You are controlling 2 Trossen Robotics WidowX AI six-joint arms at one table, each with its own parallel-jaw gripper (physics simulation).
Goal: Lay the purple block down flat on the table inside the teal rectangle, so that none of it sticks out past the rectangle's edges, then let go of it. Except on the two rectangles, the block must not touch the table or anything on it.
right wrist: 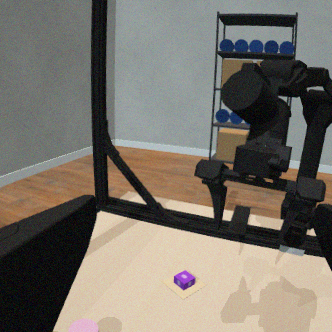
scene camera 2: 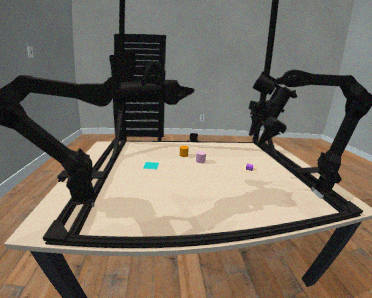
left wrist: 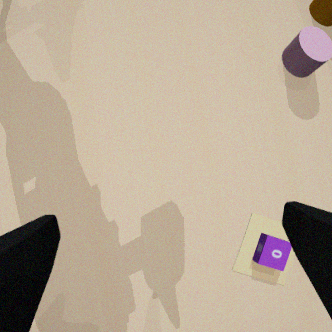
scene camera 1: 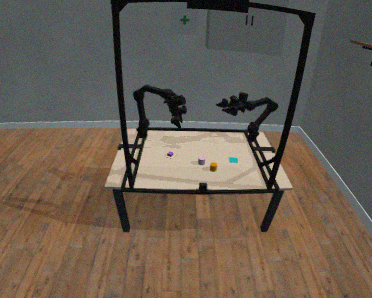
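Seen in the pictures: left gripper, fingertip midpoint: (right wrist: 246,237) (scene camera 2: 253,139) (left wrist: 172,220) (scene camera 1: 181,125); right gripper, fingertip midpoint: (right wrist: 208,211) (scene camera 2: 186,89) (scene camera 1: 219,107); left arm's base at its link origin: (right wrist: 292,241) (scene camera 2: 322,189) (scene camera 1: 142,136); right arm's base at its link origin: (scene camera 2: 83,197) (scene camera 1: 252,139).
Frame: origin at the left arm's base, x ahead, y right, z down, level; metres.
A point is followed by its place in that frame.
The small purple block (scene camera 1: 170,154) {y 0.222, x 0.259, z 0.003 m} (scene camera 2: 249,167) {y 0.197, x 0.262, z 0.004 m} (left wrist: 275,252) {y 0.210, x 0.256, z 0.000 m} (right wrist: 184,280) {y 0.204, x 0.268, z 0.000 m} lies on a pale yellow rectangle (left wrist: 244,260) {y 0.180, x 0.247, z 0.018 m} (right wrist: 184,293) {y 0.195, x 0.285, z 0.018 m}, with a light ring mark on its top face. The teal rectangle (scene camera 1: 233,160) {y 0.220, x 0.713, z 0.018 m} (scene camera 2: 151,165) {y 0.213, x 0.712, z 0.018 m} lies bare on the table, on the far side of the two cylinders from the block. My left gripper (scene camera 1: 181,118) {y 0.093, x 0.320, z -0.166 m} (scene camera 2: 258,131) (left wrist: 172,220) {y 0.093, x 0.320, z -0.166 m} is open and empty, pointing down above the table; in its wrist view the block shows beside the right-hand fingertip. My right gripper (scene camera 1: 220,105) {y 0.081, x 0.578, z -0.325 m} (scene camera 2: 192,91) {y 0.081, x 0.578, z -0.325 m} is open and empty, high above the table and roughly level.
A pink cylinder (scene camera 1: 201,161) {y 0.302, x 0.481, z -0.013 m} (scene camera 2: 201,157) {y 0.256, x 0.484, z -0.012 m} (left wrist: 306,52) {y 0.262, x 0.469, z -0.027 m} (right wrist: 84,326) {y 0.281, x 0.477, z -0.027 m} and an orange cylinder (scene camera 1: 213,167) {y 0.363, x 0.562, z -0.016 m} (scene camera 2: 184,151) {y 0.319, x 0.562, z -0.012 m} (left wrist: 324,12) {y 0.326, x 0.547, z -0.002 m} stand close together between the block and the teal rectangle. A black frame (scene camera 1: 120,100) {y 0.602, x 0.072, z -0.552 m} (right wrist: 100,100) {y 0.570, x 0.077, z -0.333 m} with tall posts surrounds the table.
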